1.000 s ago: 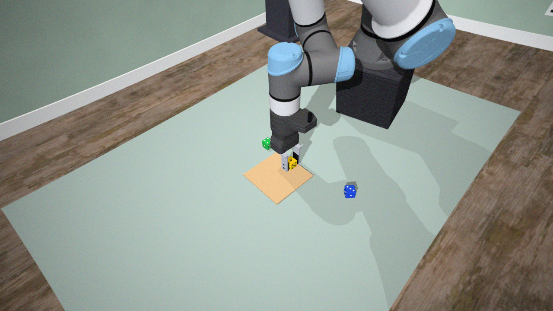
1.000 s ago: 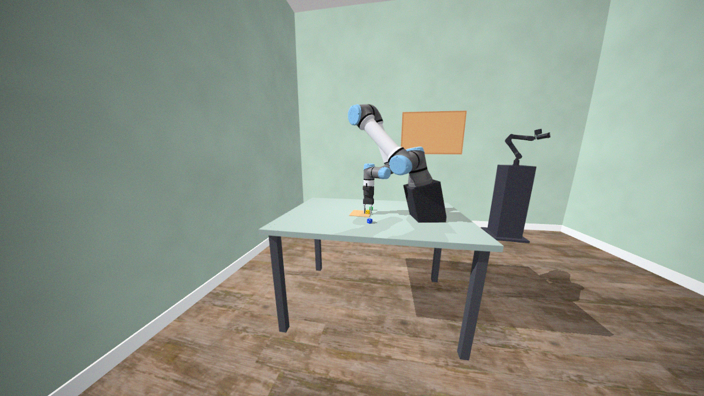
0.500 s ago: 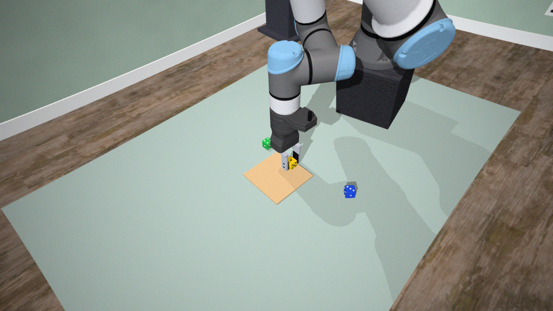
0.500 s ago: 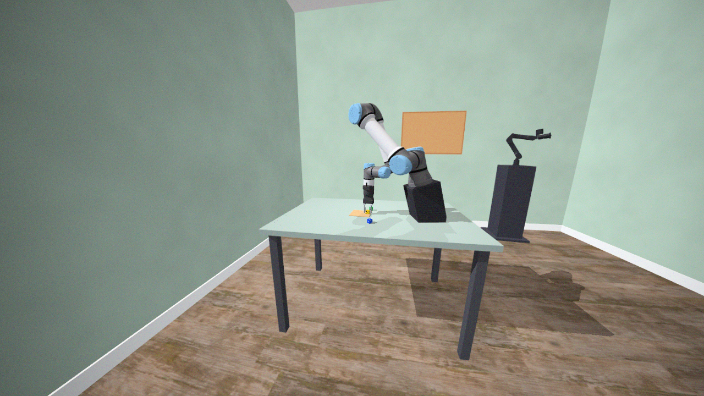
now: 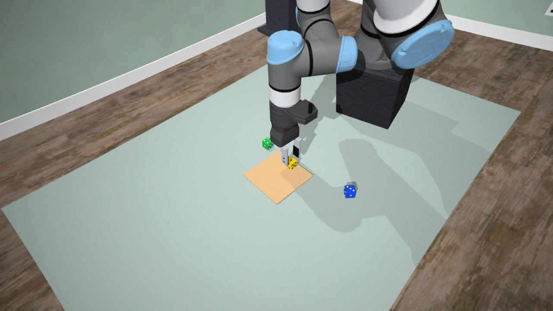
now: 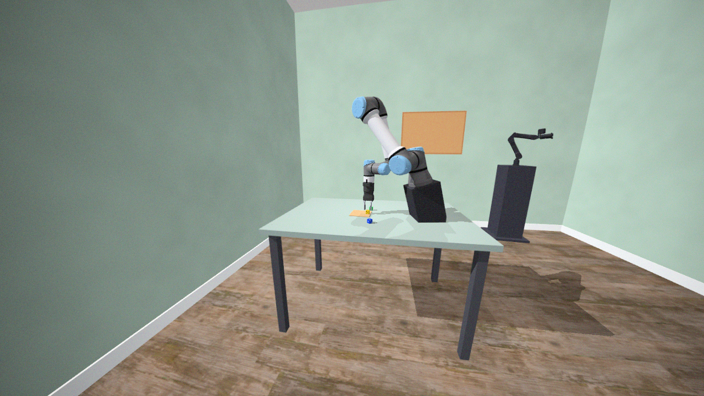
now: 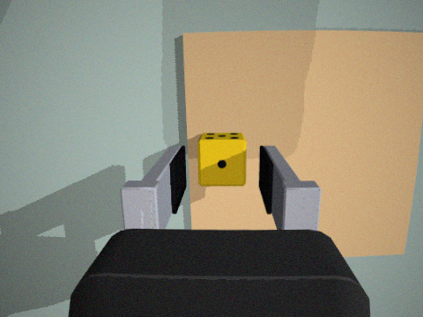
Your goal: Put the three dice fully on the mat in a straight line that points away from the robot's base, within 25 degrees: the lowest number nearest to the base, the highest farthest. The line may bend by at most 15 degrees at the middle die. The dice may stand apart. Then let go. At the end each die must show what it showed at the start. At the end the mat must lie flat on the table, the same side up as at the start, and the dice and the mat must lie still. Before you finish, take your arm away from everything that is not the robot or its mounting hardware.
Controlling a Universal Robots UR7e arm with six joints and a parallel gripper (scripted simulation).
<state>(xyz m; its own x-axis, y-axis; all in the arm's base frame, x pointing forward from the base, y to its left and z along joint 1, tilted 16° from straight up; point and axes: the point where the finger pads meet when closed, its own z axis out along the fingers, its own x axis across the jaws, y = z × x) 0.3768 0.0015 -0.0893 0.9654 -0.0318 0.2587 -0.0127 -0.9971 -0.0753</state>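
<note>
The yellow die is 3 cm below my hand. The rest, counted from my hand: blue die (18 cm to the left, 4 cm below, 4 cm behind); then green die (11 cm to the right, 4 cm below, 1 cm behind); then orange mat (5 cm below, 5 cm ahead).
</note>
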